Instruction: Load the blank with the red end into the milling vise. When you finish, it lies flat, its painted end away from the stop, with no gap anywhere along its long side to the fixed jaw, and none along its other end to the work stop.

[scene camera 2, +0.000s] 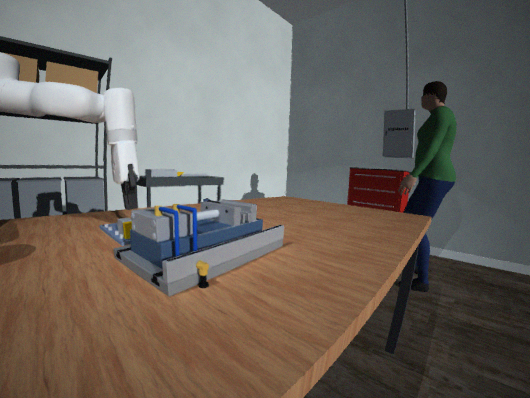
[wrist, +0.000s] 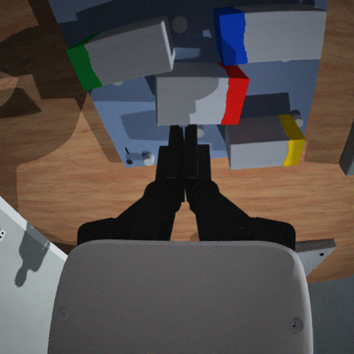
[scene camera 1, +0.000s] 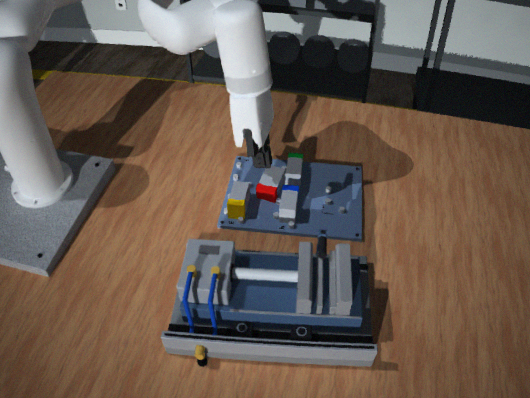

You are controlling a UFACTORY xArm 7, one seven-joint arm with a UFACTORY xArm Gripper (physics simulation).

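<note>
The blank with the red end [scene camera 1: 273, 177] [wrist: 192, 99] lies on the blue board [scene camera 1: 345, 175] [wrist: 142, 102] among the other blanks, its red end towards the vise. My gripper [scene camera 1: 262, 164] [scene camera 2: 131, 206] [wrist: 185, 140] is shut and empty. In the wrist view its fingertips show beside the blank's long grey side, near the unpainted end; their height above the board is hard to tell. The milling vise [scene camera 1: 295, 318] [scene camera 2: 197, 245] stands in front of the board, with several upright grey jaw plates [scene camera 1: 304, 280] at its right and a dark cylinder [scene camera 1: 321, 246] at their back end.
Blanks with green [scene camera 1: 294, 167] [wrist: 127, 52], blue [scene camera 1: 288, 204] [wrist: 282, 36] and yellow [scene camera 1: 237, 202] [wrist: 260, 145] ends lie close around the red-ended one. Small pegs stand on the board. Blue bent handles [scene camera 1: 212, 305] [scene camera 2: 194, 225] rise at the vise's left. A person [scene camera 2: 437, 145] stands beyond the table.
</note>
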